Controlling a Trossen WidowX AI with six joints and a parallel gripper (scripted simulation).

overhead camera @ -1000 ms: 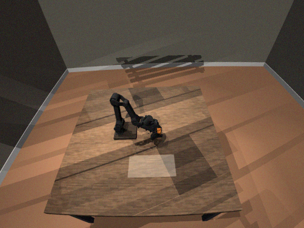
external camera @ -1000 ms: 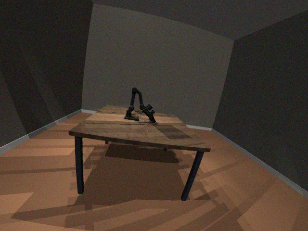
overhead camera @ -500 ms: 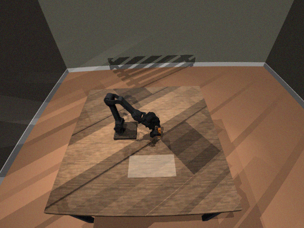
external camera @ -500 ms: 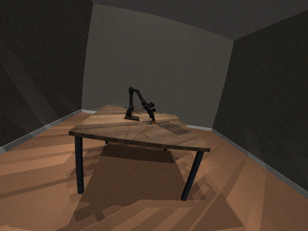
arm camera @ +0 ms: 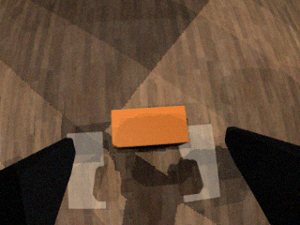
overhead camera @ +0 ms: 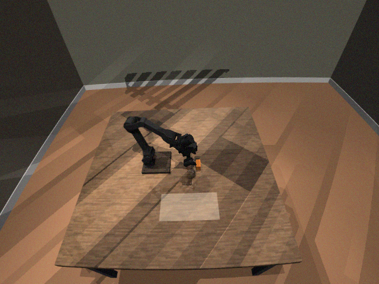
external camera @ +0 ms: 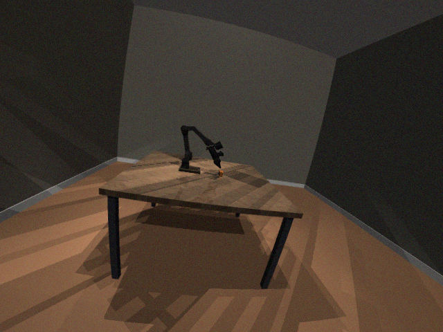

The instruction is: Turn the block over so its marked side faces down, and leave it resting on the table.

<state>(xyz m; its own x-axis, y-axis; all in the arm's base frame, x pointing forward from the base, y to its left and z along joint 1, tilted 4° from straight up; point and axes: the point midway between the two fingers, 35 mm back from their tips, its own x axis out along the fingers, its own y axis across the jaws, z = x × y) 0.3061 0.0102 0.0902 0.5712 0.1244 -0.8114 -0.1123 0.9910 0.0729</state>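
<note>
Now: gripper tip 6 cm above the orange block and 1 cm short of it.
</note>
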